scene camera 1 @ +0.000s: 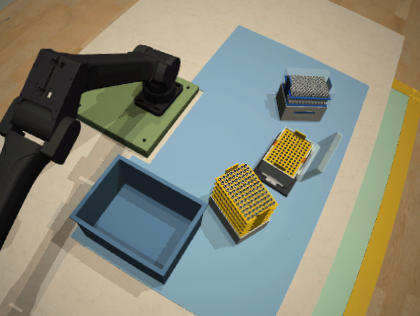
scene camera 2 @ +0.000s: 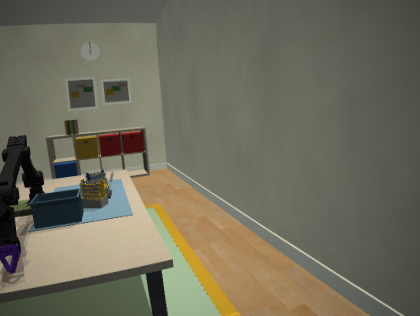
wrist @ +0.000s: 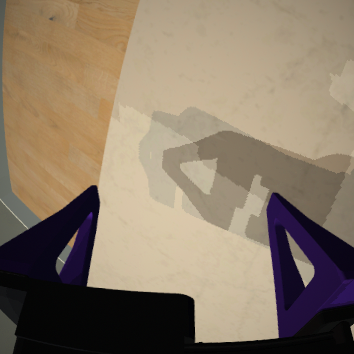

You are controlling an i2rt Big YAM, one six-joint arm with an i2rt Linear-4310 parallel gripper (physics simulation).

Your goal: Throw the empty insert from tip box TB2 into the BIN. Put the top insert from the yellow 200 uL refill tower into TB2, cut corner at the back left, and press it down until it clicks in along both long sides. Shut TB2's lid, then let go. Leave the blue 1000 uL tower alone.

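Tip box TB2 (scene camera 1: 287, 156) stands on the mat in scene camera 1 with its clear lid (scene camera 1: 322, 156) open to the right and a yellow insert in it. The yellow refill tower (scene camera 1: 243, 202) (scene camera 2: 94, 192), a stack of yellow inserts with tips on top, stands in front of TB2. The blue 1000 uL tower (scene camera 1: 304, 95) stands behind TB2. The bin (scene camera 1: 182, 239) (scene camera 2: 58, 211) is left of the yellow tower; no insert shows on its visible floor. My gripper (wrist: 184, 197) is open and empty, above the bare table near its edge, away from the boxes.
The arm's base stands on a green plate (scene camera 1: 122, 125) behind the bin. The blue mat (scene camera 1: 220, 85) (scene camera 2: 117, 202) lies under the towers. The table (scene camera 1: 45, 295) (scene camera 2: 115, 250) ends at an edge beside the wooden floor. A shelf unit (scene camera 2: 50, 155) stands by the far wall.
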